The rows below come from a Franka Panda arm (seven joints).
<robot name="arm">
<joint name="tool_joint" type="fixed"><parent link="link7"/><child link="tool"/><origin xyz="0 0 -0.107" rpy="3.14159 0 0"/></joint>
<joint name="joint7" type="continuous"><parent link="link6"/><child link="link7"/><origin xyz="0.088 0 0" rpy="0 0 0"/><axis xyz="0 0 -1"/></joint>
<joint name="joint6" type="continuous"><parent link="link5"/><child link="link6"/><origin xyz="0 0 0" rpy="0 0 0"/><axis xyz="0 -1 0"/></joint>
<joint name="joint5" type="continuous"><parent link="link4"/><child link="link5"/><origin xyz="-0.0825 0 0.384" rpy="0 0 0"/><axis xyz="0 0 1"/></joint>
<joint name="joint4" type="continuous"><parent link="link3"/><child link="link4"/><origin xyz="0.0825 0 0" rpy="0 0 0"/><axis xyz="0 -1 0"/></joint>
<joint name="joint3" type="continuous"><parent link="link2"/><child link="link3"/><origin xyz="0 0 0.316" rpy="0 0 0"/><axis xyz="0 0 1"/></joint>
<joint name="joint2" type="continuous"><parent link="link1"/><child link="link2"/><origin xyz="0 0 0" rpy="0 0 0"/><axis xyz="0 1 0"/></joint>
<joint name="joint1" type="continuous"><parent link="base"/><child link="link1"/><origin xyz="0 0 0.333" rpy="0 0 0"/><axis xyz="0 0 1"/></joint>
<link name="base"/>
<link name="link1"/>
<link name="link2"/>
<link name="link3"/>
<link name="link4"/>
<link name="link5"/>
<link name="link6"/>
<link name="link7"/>
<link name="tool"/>
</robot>
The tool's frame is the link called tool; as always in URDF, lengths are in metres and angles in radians. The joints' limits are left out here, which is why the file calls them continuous.
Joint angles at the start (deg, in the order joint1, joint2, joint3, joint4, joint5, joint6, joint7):
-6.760 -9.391 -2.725 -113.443 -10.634 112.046 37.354
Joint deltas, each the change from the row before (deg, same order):
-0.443 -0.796 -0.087 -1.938 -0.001 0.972 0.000
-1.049 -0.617 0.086 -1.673 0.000 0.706 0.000
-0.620 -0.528 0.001 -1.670 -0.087 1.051 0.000
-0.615 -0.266 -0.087 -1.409 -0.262 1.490 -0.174
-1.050 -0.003 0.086 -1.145 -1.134 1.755 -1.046
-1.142 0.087 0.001 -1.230 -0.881 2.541 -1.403
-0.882 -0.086 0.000 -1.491 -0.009 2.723 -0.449
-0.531 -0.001 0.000 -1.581 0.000 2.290 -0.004
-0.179 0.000 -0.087 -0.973 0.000 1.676 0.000
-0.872 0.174 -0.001 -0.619 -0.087 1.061 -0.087
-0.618 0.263 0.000 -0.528 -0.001 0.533 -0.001
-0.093 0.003 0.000 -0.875 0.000 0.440 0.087
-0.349 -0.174 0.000 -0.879 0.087 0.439 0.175
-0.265 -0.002 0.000 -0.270 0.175 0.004 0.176
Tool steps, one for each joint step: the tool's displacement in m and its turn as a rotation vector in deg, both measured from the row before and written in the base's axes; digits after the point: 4 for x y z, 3 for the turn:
-0.0059 -0.0036 -0.0078 0.127 0.168 -0.347
-0.0062 -0.0074 -0.0076 0.114 0.346 -0.830
-0.0049 -0.0043 -0.0078 0.019 0.106 -0.402
-0.0031 -0.0054 -0.0071 -0.214 -0.256 -0.183
-0.0020 -0.0085 -0.0065 -1.188 -0.151 0.752
-0.0014 -0.0096 -0.0067 -1.060 -0.685 1.032
-0.0019 -0.0061 -0.0072 -0.165 -1.169 0.113
-0.0020 -0.0030 -0.0094 0.020 -0.685 -0.060
-0.0008 -0.0013 -0.0053 -0.014 -0.685 0.073
-0.0020 -0.0069 -0.0049 -0.068 -0.218 -0.540
-0.0018 -0.0048 -0.0059 0.118 0.247 -0.508
-0.0023 0.0002 -0.0067 0.192 0.394 -0.084
-0.0035 -0.0018 -0.0051 0.236 0.185 -0.466
-0.0016 -0.0018 -0.0023 0.255 0.165 -0.514

